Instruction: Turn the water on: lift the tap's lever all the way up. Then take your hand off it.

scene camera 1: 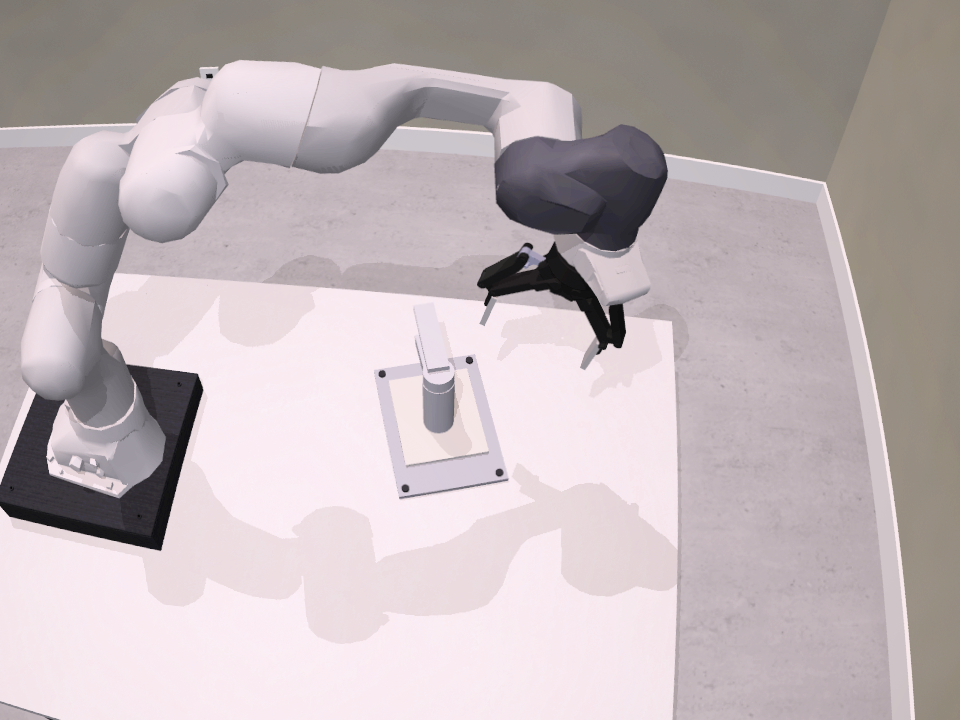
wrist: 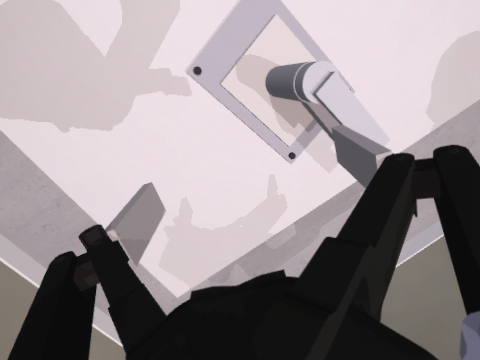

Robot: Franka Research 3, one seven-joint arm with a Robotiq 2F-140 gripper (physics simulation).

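The tap's grey upright body stands on a pale square on a lilac base plate. A flat light lever extends from its top over the thin spout, toward the back in the scene view. I cannot tell its exact tilt. My gripper is open and empty, to the right of the tap in the scene view, with its fingers spread wide. In the wrist view, the right finger's pad overlaps the spout and lies close to the lever's far end; contact cannot be told.
The white table top bears the tap's plate and the black block under the arm's base at the left. The table's right edge lies near the gripper. The plate has dark screws at its corners. The arm arches over the back of the table.
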